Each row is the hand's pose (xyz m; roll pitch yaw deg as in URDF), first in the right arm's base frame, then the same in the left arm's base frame.
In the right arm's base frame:
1: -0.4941 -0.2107 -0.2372 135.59 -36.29 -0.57
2: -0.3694 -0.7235 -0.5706 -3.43 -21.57 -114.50
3: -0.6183 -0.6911 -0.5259 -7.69 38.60 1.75
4: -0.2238 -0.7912 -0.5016 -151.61 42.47 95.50
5: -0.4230 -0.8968 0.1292 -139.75 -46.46 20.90
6: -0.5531 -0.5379 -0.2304 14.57 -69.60 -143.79
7: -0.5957 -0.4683 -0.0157 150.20 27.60 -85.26
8: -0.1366 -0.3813 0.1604 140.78 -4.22 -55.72
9: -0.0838 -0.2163 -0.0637 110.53 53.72 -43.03
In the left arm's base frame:
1: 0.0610 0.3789 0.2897 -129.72 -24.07 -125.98
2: 0.3079 0.0615 -0.1878 -6.47 57.95 176.37
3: 0.2549 0.3042 -0.2454 58.36 -11.95 -47.32
4: 0.2368 -0.0980 -0.1810 175.34 -31.06 23.39
5: -0.4132 0.0530 -0.2385 -22.35 -36.86 -142.30
6: -0.0055 0.3070 -0.0281 -16.06 7.13 168.85
7: -0.2071 0.3759 0.0576 -91.71 58.91 -53.40
8: -0.3385 -0.0116 0.3438 -144.13 31.25 -102.25
9: -0.0867 0.0005 0.4728 -149.27 20.29 -37.06

